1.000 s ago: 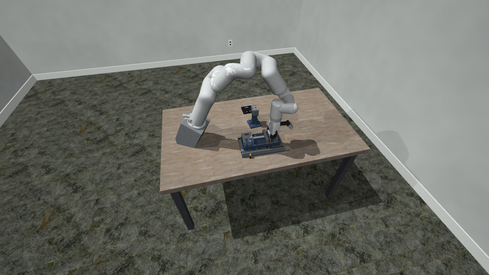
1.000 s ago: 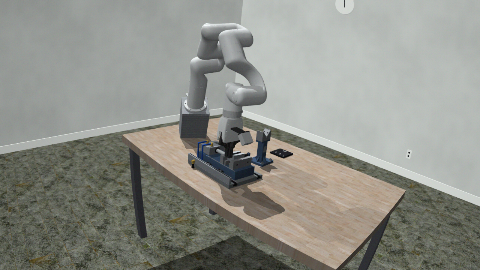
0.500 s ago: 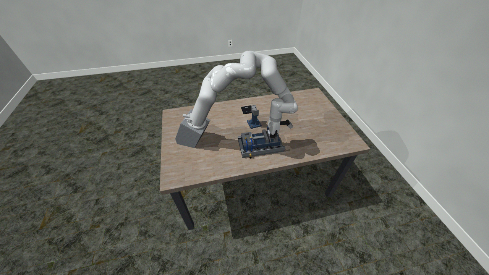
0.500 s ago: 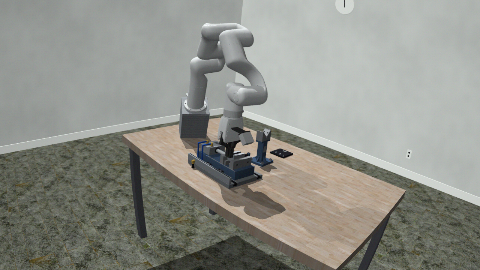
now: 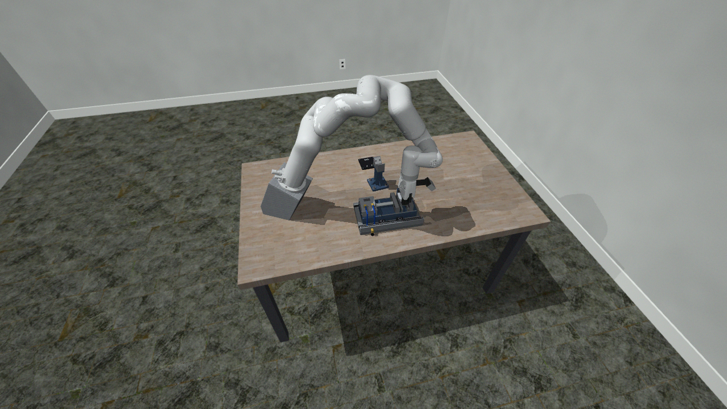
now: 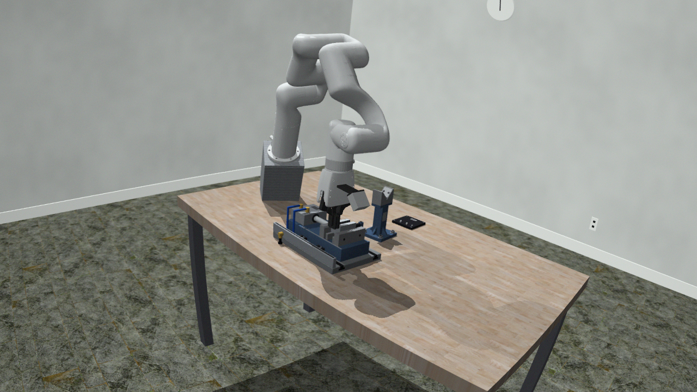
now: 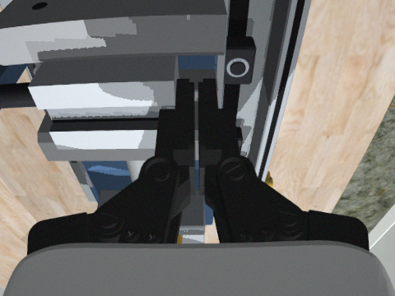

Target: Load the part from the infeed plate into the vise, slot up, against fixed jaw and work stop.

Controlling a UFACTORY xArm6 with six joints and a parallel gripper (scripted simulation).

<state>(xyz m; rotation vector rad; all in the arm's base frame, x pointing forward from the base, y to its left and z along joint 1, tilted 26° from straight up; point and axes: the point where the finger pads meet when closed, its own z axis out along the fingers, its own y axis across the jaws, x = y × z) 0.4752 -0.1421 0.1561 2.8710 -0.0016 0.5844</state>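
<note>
Now: the grey block 40 mm to the left of my hand and 20 mm below it. Round my hand: dark work stop rod 80 mm to the left, 30 mm below; fixed jaw 30 mm ahead, 40 mm to the left, 40 mm below; moving jaw 30 mm behind, 40 mm to the left, 40 mm below.
</note>
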